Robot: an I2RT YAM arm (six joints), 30 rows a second.
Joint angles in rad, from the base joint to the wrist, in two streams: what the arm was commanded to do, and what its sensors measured. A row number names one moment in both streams.
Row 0, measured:
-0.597, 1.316, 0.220, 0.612, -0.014, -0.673
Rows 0 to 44, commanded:
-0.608, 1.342, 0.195, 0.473, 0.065, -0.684
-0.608, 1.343, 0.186, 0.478, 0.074, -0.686
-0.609, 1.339, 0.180, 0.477, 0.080, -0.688
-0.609, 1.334, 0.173, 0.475, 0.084, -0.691
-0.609, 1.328, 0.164, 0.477, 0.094, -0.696
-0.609, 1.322, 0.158, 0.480, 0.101, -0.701
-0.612, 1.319, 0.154, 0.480, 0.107, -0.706
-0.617, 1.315, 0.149, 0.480, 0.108, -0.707
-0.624, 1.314, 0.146, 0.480, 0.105, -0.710
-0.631, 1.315, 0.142, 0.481, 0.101, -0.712
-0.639, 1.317, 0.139, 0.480, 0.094, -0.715
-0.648, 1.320, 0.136, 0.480, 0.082, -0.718
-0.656, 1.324, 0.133, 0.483, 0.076, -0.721
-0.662, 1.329, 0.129, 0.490, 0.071, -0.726
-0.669, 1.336, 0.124, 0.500, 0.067, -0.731
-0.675, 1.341, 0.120, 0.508, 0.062, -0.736
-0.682, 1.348, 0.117, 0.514, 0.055, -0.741
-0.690, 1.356, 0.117, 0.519, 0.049, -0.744
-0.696, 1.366, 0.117, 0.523, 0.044, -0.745
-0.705, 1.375, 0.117, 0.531, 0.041, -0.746
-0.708, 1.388, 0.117, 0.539, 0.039, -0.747
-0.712, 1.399, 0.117, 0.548, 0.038, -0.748
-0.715, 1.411, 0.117, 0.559, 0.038, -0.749
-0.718, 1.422, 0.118, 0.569, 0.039, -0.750
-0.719, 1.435, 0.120, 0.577, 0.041, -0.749
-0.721, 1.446, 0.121, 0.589, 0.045, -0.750
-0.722, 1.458, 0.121, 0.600, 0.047, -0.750
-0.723, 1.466, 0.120, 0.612, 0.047, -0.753
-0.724, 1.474, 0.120, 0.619, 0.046, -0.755
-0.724, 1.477, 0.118, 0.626, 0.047, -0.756
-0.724, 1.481, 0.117, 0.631, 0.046, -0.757
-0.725, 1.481, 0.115, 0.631, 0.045, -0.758
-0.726, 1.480, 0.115, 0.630, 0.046, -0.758
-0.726, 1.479, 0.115, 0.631, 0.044, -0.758
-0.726, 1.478, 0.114, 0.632, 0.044, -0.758
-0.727, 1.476, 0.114, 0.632, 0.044, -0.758
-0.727, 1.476, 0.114, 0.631, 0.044, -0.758
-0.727, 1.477, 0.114, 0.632, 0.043, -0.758
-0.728, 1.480, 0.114, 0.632, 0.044, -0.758
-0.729, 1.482, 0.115, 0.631, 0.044, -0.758
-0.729, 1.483, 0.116, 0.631, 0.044, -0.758
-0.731, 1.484, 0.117, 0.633, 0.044, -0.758
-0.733, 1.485, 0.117, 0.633, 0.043, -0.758
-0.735, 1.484, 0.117, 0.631, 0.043, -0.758
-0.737, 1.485, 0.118, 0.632, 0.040, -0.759
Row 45, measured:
-0.662, 1.430, 0.160, 0.850, -0.173, -0.707
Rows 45 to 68, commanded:
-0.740, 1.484, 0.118, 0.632, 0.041, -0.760
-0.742, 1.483, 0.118, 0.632, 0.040, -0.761
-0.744, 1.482, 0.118, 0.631, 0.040, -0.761
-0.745, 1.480, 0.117, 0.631, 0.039, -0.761
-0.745, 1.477, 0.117, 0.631, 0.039, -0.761
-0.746, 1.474, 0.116, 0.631, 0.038, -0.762
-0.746, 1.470, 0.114, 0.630, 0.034, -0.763
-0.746, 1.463, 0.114, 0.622, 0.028, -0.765
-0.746, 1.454, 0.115, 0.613, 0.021, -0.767
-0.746, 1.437, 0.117, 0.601, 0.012, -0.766
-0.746, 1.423, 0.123, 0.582, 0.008, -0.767
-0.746, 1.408, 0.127, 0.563, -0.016, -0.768
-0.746, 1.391, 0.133, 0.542, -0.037, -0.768
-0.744, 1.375, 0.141, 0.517, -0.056, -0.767
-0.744, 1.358, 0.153, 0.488, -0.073, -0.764
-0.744, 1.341, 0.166, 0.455, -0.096, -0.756
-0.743, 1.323, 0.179, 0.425, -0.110, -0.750
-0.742, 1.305, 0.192, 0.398, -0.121, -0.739
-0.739, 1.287, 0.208, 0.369, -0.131, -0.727
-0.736, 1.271, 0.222, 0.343, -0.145, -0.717
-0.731, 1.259, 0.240, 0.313, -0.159, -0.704
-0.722, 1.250, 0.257, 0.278, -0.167, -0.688
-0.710, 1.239, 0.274, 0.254, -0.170, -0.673
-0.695, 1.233, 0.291, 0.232, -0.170, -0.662
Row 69, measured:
-0.701, 1.254, 0.244, 0.486, -0.243, -0.691
